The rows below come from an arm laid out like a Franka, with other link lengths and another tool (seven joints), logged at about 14 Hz.
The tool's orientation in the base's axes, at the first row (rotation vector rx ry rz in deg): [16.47 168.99 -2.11]
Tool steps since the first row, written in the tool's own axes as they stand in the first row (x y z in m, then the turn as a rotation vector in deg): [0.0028 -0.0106 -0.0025 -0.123 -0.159 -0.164]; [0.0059 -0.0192 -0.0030 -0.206 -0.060 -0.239]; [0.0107 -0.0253 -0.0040 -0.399 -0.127 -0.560]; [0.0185 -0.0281 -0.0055 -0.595 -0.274 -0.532]
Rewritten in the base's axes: [-0.0052 -0.0098 0.0020 0.059 -0.172 0.184]; [-0.0099 -0.0176 0.0020 0.146 -0.088 0.272]; [-0.0159 -0.0226 0.0022 0.263 -0.177 0.623]; [-0.0243 -0.0238 0.0023 0.429 -0.359 0.632]
